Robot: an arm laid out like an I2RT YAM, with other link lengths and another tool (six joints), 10 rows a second.
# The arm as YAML. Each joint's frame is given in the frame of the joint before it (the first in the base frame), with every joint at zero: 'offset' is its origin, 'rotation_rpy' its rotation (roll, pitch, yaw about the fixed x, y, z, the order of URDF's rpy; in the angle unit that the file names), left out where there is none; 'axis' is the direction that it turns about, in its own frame. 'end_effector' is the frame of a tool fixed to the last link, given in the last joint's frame.
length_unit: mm
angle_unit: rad
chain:
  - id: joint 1
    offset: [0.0, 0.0, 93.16]
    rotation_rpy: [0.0, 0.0, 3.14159]
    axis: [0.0, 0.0, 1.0]
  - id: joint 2
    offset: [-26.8, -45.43, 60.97]
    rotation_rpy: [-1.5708, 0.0, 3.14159]
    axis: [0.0, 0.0, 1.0]
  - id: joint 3
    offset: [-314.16, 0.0, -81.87]
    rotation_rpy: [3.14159, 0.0, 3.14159]
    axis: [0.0, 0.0, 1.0]
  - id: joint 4
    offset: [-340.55, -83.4, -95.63]
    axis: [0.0, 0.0, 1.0]
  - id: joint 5
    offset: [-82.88, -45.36, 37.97]
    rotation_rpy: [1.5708, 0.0, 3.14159]
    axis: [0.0, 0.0, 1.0]
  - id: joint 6
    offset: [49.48, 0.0, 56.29]
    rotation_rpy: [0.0, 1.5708, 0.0]
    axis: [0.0, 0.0, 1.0]
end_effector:
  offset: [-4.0, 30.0, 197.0]
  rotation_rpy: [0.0, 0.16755, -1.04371]
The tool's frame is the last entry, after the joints.
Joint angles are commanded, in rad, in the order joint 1, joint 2, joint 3, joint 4, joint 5, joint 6. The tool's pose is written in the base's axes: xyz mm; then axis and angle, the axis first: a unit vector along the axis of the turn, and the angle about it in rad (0 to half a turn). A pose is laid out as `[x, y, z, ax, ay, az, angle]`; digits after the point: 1 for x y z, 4 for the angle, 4 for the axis.
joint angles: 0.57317, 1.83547, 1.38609, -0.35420, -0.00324, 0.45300
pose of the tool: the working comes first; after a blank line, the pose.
Where each joint sits with the arm in this pose, in the base's axes (m; each line is computed from the numbers above, not from the rounded line before):
joint 1: 0.0000 0.0000 0.0932
joint 2: -0.0021 0.0527 0.1541
joint 3: 0.1113 0.0285 0.4574
joint 4: 0.3476 0.2948 0.3845
joint 5: 0.4440 0.3118 0.3564
joint 6: 0.4387 0.3086 0.2817
the tool: 0.5569 0.3556 0.1282

[556.9, 355.6, 128.2, -0.7409, -0.5090, -0.4381, 3.0597]
